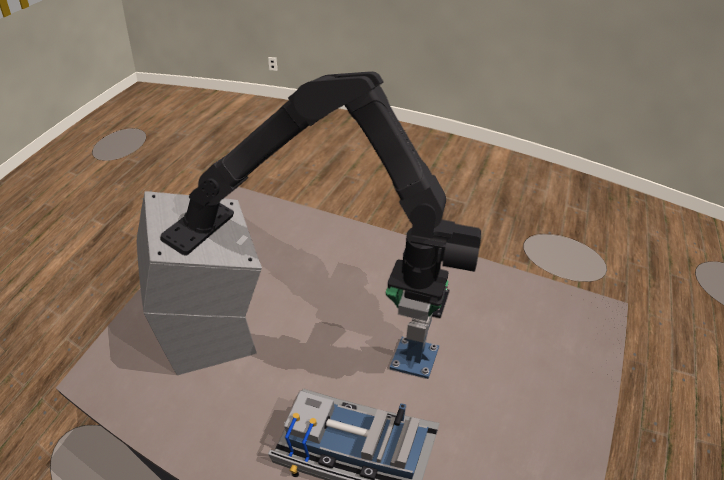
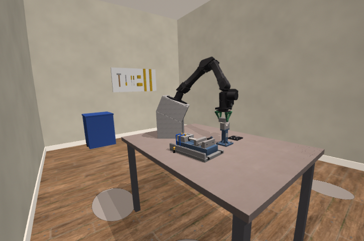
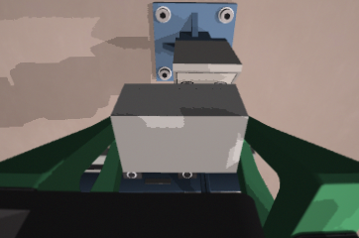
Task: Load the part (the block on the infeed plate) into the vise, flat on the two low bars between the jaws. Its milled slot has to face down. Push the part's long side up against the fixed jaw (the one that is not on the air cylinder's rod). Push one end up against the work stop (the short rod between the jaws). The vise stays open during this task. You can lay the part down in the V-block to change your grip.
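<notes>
Now: hand right at the part. From my hand the other things lie so: black infeed plate (170 mm to the left, 170 mm below, 10 mm behind); then work stop rod (200 mm to the right, 90 mm below, 50 mm ahead); then piston rod (260 mm to the right, 100 mm below, 40 mm behind).
</notes>
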